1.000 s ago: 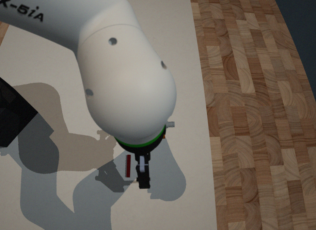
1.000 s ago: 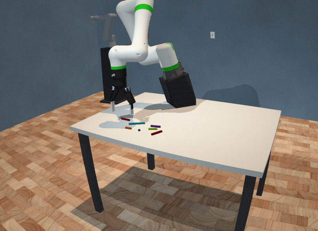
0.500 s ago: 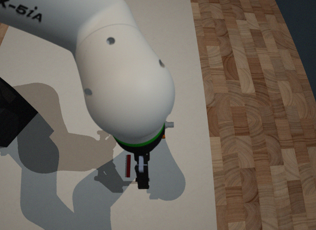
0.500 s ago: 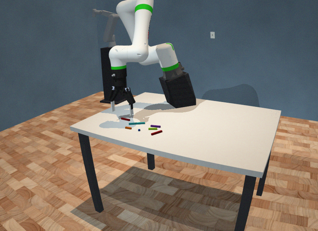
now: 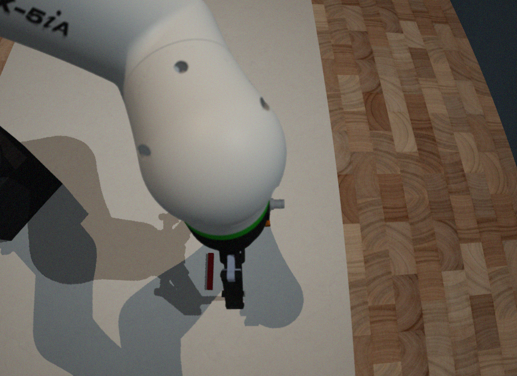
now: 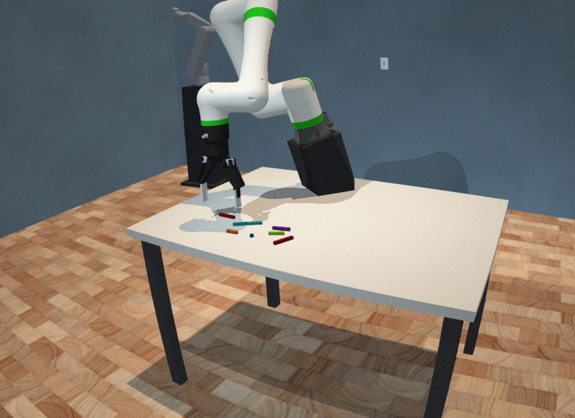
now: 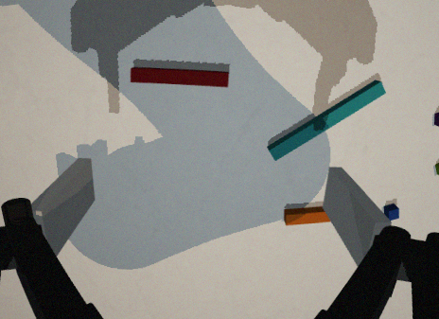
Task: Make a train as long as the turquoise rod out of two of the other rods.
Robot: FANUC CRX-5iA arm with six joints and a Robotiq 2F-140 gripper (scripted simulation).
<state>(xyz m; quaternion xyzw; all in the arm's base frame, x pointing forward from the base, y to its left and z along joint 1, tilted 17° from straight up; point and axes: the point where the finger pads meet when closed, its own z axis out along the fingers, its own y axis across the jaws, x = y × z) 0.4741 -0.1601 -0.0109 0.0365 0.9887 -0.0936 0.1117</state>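
Right now the orange rod is 60 mm ahead of my hand, 80 mm to the left of it and 80 mm below it. Also, from my hand: purple rod 20 mm behind, 220 mm to the left, 80 mm below; small blue rod 70 mm ahead, 160 mm to the left, 80 mm below; turquoise rod 20 mm behind, 90 mm to the left, 80 mm below.
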